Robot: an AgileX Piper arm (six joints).
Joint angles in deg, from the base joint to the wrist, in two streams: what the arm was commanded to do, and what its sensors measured. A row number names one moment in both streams.
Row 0, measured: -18.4, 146.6, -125.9, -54.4, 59.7, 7.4
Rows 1 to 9, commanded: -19.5, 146.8, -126.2, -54.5, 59.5, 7.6; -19.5, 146.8, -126.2, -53.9, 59.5, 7.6; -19.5, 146.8, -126.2, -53.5, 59.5, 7.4; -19.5, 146.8, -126.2, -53.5, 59.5, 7.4; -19.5, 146.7, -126.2, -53.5, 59.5, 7.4; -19.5, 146.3, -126.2, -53.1, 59.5, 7.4; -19.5, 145.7, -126.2, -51.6, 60.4, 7.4; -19.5, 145.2, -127.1, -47.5, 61.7, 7.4; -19.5, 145.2, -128.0, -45.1, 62.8, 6.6
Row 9, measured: -19.2, 146.0, -126.7, -48.2, 61.0, 7.4
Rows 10 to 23, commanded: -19.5, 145.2, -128.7, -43.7, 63.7, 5.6; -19.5, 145.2, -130.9, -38.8, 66.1, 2.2; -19.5, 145.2, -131.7, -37.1, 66.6, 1.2; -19.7, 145.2, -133.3, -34.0, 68.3, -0.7; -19.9, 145.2, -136.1, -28.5, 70.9, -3.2; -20.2, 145.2, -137.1, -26.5, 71.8, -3.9; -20.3, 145.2, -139.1, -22.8, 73.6, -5.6; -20.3, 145.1, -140.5, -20.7, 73.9, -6.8; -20.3, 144.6, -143.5, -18.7, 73.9, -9.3; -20.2, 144.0, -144.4, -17.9, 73.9, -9.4; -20.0, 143.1, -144.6, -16.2, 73.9, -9.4; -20.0, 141.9, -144.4, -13.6, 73.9, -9.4; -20.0, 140.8, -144.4, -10.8, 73.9, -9.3; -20.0, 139.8, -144.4, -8.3, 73.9, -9.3
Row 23, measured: -20.1, 141.8, -143.9, -11.9, 69.4, -8.9
